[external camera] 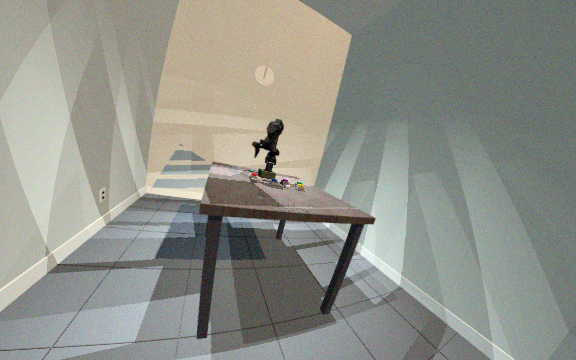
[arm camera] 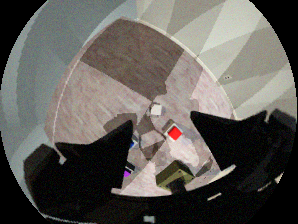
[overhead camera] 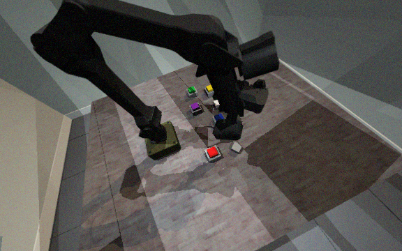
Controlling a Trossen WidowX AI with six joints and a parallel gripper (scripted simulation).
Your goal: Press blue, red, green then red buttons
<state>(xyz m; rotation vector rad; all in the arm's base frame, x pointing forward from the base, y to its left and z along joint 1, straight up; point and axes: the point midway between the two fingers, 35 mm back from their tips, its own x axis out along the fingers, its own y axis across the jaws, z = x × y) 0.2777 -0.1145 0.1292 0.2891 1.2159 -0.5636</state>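
My gripper tip is 20 mm past the blue button, 130 mm to the right of it and 120 mm above it. The rest, counted from my gripper tip: grey block (10 mm to the right, 140 mm below); red button (100 mm behind, 10 mm to the right, 120 mm below); white block (10 mm ahead, 220 mm to the left, 140 mm below).
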